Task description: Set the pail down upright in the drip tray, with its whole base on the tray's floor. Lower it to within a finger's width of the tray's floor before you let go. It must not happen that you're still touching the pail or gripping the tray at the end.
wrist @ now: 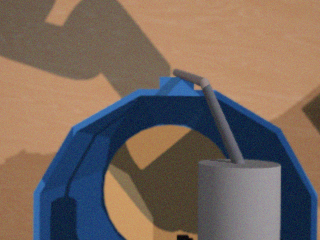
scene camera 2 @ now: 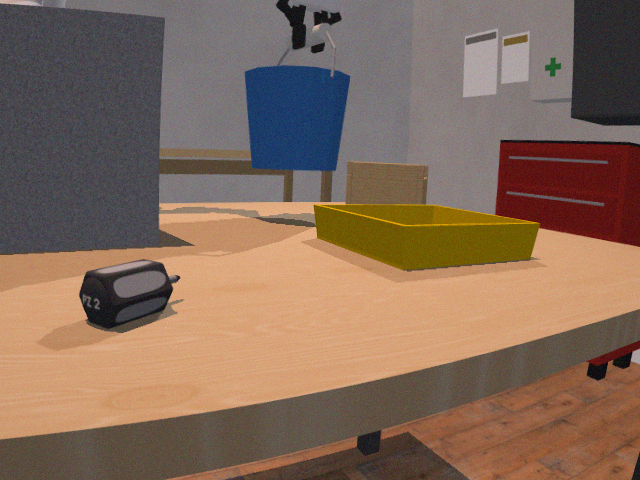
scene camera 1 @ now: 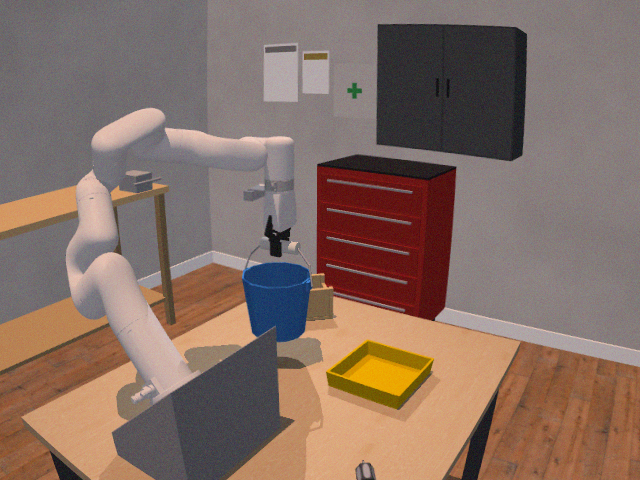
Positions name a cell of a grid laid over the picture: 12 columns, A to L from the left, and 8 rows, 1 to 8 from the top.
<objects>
yellow drip tray: scene camera 2 H5; scene camera 1 H7; not seen in the wrist view (out of frame)
</objects>
